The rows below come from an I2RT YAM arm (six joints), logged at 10 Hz.
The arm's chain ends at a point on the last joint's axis. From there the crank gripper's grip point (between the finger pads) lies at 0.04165 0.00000 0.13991 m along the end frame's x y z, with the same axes.
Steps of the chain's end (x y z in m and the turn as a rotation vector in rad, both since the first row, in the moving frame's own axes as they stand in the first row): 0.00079 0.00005 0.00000 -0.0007 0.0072 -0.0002; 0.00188 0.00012 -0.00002 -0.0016 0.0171 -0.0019; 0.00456 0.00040 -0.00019 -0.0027 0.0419 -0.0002; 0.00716 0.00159 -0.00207 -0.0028 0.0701 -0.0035; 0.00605 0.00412 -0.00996 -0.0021 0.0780 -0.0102; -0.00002 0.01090 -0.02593 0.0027 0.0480 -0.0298; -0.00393 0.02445 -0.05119 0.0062 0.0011 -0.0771; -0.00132 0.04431 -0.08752 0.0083 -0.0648 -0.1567; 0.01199 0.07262 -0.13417 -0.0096 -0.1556 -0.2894; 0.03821 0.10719 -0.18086 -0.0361 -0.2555 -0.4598; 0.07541 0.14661 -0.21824 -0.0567 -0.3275 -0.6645
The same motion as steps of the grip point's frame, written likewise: 0.00180 0.00014 -0.00030 -0.0007 0.0072 -0.0002; 0.00427 0.00026 -0.00075 -0.0016 0.0171 -0.0019; 0.01038 0.00077 -0.00206 -0.0027 0.0419 -0.0002; 0.01686 0.00181 -0.00533 -0.0028 0.0701 -0.0035; 0.01682 0.00393 -0.01363 -0.0021 0.0780 -0.0102; 0.00662 0.00918 -0.02809 0.0027 0.0480 -0.0298; -0.00393 0.02037 -0.05125 0.0062 0.0011 -0.0771; -0.01103 0.03736 -0.08516 0.0083 -0.0648 -0.1567; -0.01143 0.06525 -0.12943 -0.0096 -0.1556 -0.2894; -0.00040 0.10195 -0.17492 -0.0361 -0.2555 -0.4598; 0.02529 0.14354 -0.21245 -0.0567 -0.3275 -0.6645
